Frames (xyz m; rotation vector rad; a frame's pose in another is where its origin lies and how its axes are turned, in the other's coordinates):
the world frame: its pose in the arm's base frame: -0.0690 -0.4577 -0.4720 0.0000 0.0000 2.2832
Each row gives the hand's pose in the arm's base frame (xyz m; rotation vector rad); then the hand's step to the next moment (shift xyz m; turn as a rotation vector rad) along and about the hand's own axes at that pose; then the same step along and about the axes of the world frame.
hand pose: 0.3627 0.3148 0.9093 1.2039 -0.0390 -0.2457
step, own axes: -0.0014 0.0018 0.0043 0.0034 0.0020 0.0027
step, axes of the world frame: -0.0012 0.0033 0.0034 -0.0040 -0.0008 0.0025
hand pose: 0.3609 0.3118 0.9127 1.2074 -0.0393 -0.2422
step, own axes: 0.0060 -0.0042 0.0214 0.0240 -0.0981 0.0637
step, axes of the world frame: -0.0180 0.0133 0.0032 -0.0709 0.0651 -0.0706
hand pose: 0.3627 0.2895 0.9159 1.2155 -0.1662 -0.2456
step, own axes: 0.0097 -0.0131 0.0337 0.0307 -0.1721 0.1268
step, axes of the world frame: -0.0279 0.0249 -0.0009 -0.1227 0.1322 -0.1188
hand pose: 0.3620 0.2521 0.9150 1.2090 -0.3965 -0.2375
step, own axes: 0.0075 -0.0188 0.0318 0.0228 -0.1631 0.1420
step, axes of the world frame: -0.0238 0.0284 -0.0069 -0.1189 0.1472 -0.1071
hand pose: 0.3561 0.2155 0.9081 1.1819 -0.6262 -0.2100
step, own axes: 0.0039 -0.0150 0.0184 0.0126 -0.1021 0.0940
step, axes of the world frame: -0.0138 0.0180 -0.0080 -0.0742 0.0975 -0.0664
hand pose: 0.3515 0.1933 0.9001 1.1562 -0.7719 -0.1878
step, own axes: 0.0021 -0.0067 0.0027 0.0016 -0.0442 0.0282
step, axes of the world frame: -0.0054 0.0027 -0.0044 -0.0268 0.0309 -0.0328
